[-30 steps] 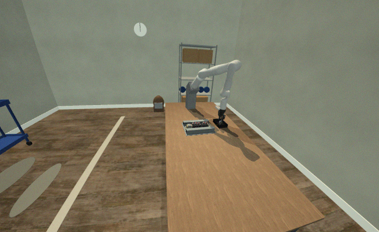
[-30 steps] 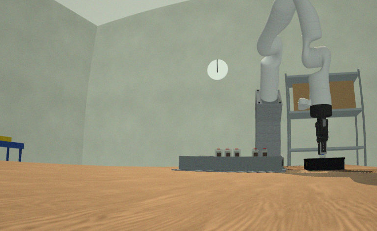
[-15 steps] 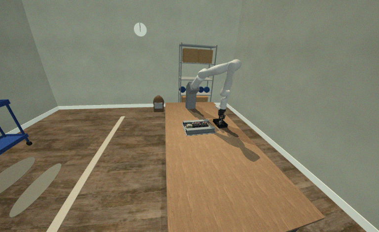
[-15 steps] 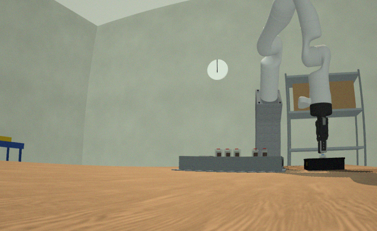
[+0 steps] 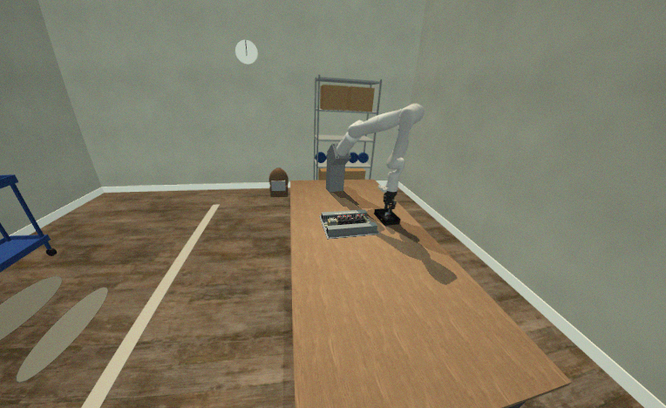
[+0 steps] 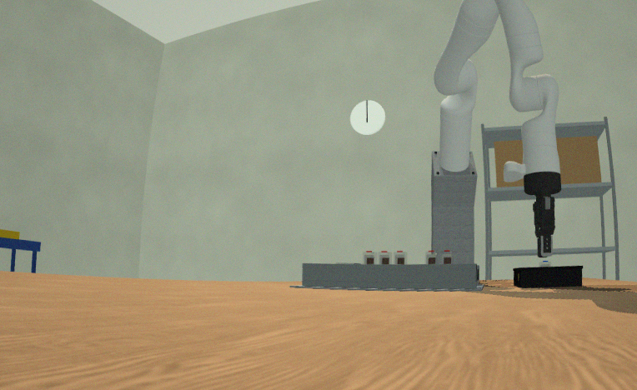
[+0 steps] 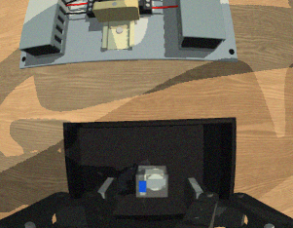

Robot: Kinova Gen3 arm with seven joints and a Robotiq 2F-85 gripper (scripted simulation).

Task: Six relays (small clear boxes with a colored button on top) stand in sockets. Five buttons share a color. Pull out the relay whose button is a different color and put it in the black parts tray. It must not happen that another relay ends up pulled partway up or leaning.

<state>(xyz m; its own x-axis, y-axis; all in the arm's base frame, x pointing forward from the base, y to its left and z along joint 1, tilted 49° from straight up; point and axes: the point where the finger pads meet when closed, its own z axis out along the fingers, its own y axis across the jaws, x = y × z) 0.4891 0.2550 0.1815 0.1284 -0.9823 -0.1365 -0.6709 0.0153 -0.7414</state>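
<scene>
My hand is 50 mm above the black parts tray.
</scene>
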